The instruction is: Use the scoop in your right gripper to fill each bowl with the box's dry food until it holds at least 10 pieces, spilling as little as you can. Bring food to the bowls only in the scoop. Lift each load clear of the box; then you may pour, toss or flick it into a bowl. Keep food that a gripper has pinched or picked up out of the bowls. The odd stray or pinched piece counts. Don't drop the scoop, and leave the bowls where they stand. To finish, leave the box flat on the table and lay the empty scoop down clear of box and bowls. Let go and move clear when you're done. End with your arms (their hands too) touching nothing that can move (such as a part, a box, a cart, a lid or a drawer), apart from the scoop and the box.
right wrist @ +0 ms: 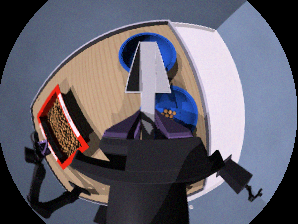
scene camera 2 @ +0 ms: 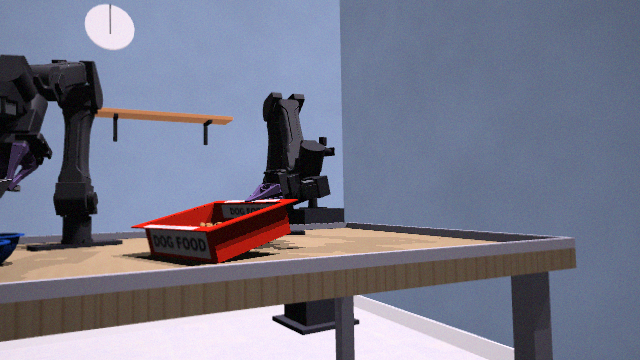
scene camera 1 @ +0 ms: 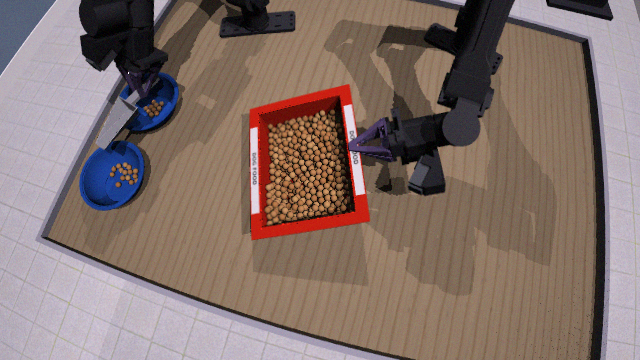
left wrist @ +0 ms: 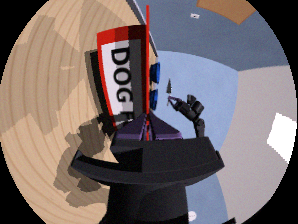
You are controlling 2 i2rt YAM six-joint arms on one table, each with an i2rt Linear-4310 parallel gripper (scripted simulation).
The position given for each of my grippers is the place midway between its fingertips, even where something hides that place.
Observation:
I see my left gripper (scene camera 1: 348, 147), my right gripper (scene camera 1: 140, 95), a grey scoop (scene camera 1: 122, 109), a blue bowl (scene camera 1: 166, 89) and a blue bowl (scene camera 1: 97, 188).
The grey scoop is seen too in the right wrist view (right wrist: 147, 75). My left gripper is seen too in scene camera 2 (scene camera 2: 246, 202) and in the left wrist view (left wrist: 147, 113). My right gripper shows as well in the right wrist view (right wrist: 147, 112).

